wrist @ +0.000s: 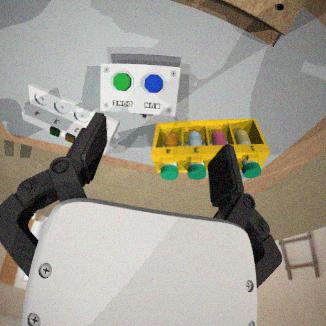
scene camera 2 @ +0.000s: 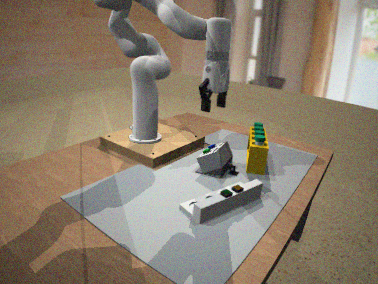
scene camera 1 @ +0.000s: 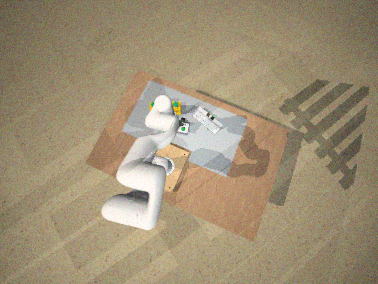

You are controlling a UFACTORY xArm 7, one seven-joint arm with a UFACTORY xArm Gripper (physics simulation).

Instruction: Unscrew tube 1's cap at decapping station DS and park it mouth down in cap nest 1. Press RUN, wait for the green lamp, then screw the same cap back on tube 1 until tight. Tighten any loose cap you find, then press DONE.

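Observation:
My gripper is open and empty, high above the mat near the button box and rack. The yellow rack holds upright tubes with green caps; in the wrist view the rightmost cap shows on tube 1, and my right finger hides the cap beside it. The white box has a green DONE button and a blue RUN button. The white strip has round nests, a dark green lamp and a brown lamp. Whether any cap is loose cannot be told.
The grey mat lies on the wooden table. The wooden arm base stands beside the mat. A small black fitting sits by the button box, between it and the rack.

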